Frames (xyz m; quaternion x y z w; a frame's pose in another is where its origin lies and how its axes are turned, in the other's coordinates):
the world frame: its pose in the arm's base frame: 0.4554 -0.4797 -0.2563 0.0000 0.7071 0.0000 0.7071
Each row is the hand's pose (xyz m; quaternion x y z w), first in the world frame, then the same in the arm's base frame.
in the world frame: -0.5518 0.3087 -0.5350 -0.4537 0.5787 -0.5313 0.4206
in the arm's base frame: -0.0796 -0.1710 0.2955 0.6965 -0.7066 0.0549 0.1118
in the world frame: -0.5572 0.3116 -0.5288 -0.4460 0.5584 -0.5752 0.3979
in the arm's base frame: -0.0734 -0.1681 0.3009 0.7221 -0.6762 0.0914 0.1135
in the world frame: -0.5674 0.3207 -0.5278 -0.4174 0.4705 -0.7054 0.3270
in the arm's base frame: -0.0724 -0.1590 0.3111 0.7939 -0.5639 0.2036 0.1015
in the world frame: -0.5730 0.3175 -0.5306 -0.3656 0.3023 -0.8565 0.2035
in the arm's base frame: -0.0752 -0.1622 0.3167 0.8641 -0.3576 0.3471 0.0699
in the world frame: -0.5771 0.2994 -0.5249 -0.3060 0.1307 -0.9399 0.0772
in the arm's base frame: -0.0695 -0.1803 0.3208 0.8809 -0.1470 0.4482 0.0378
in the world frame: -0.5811 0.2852 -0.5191 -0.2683 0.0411 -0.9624 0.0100
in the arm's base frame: -0.0637 -0.1945 0.3248 0.8702 -0.0361 0.4908 0.0220
